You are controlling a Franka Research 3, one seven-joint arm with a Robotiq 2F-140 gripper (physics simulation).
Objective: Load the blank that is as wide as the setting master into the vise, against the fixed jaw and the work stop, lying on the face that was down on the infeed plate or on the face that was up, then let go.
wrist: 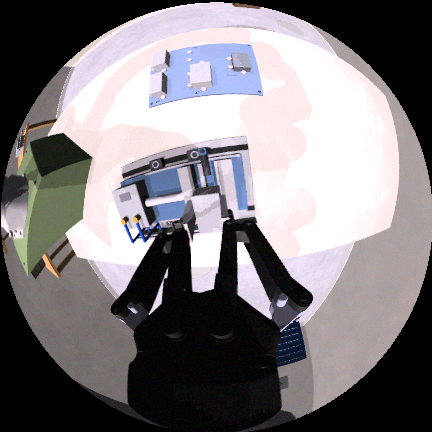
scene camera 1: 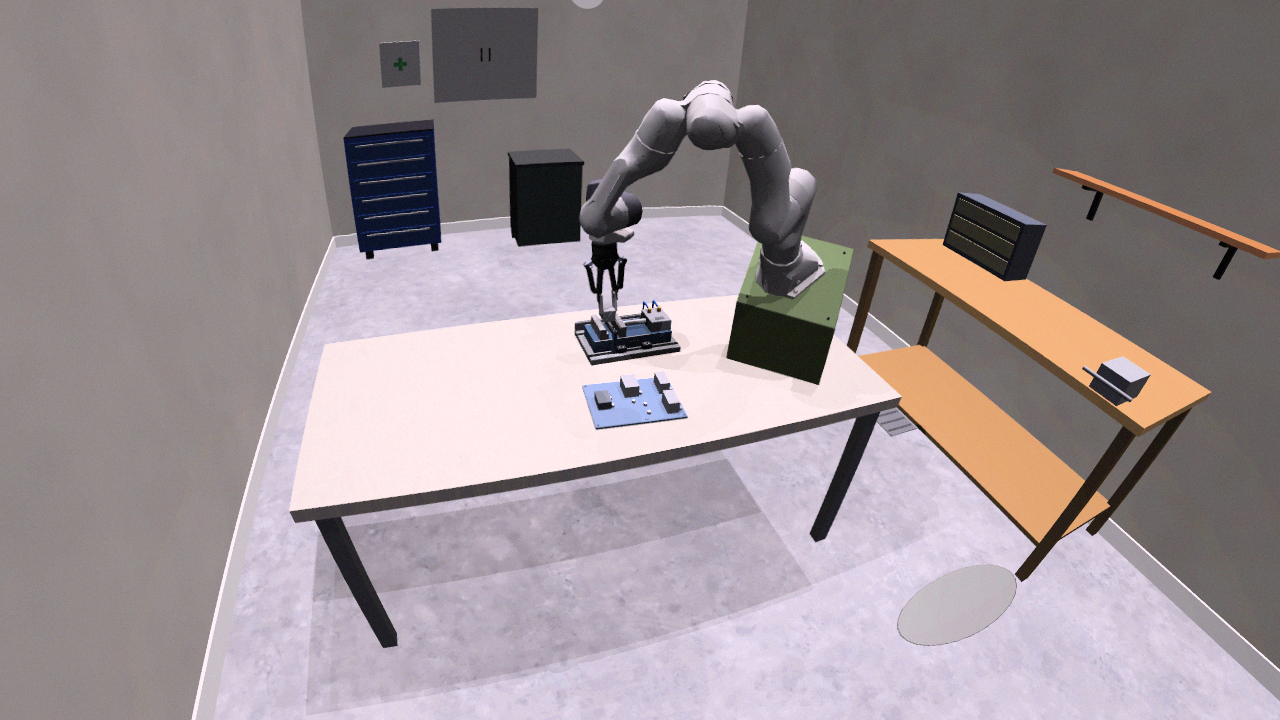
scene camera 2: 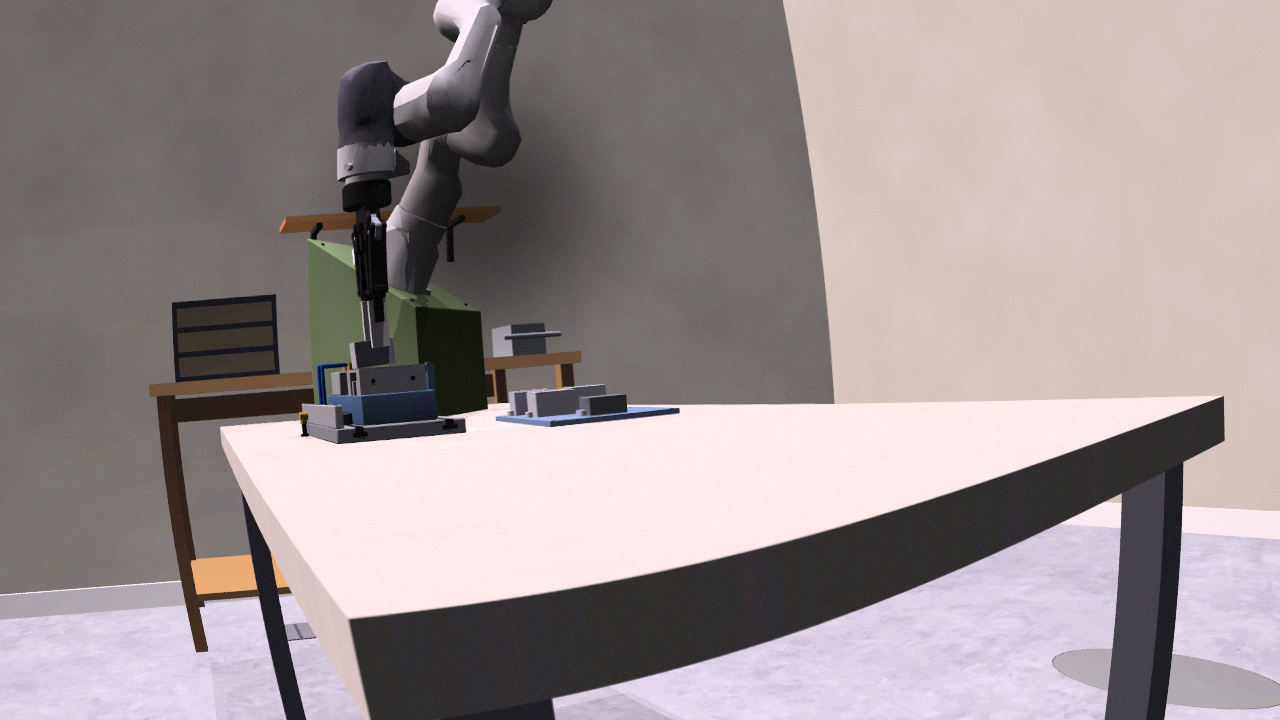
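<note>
My gripper (scene camera 1: 608, 308) (scene camera 2: 375, 343) (wrist: 207, 205) points down over the vise and is shut on a grey blank (scene camera 1: 610, 316) (scene camera 2: 369, 354) (wrist: 206, 210). The blank is at the jaw opening of the vise (scene camera 1: 640, 351) (scene camera 2: 393, 407) (wrist: 242, 185). In scene camera 2 its upper part stands above the grey jaw plate (scene camera 2: 389, 379), which hides its lower part. The wrist view shows the fixed jaw (wrist: 225, 175) to its right and the moving jaw (wrist: 185, 179) to its left. A dark stop arm (wrist: 206, 165) lies just beyond it. Contact with jaw, stop or bed cannot be told.
The blue infeed plate (scene camera 1: 617, 416) (scene camera 2: 653, 411) (wrist: 220, 55) holds several grey blocks; I cannot tell which is the setting master. The vise's drive housing (scene camera 1: 656, 317) (wrist: 131, 202), with blue hoses, stands on the robot base's side. The green robot base (scene camera 1: 787, 331) (wrist: 60, 185) is beyond it.
</note>
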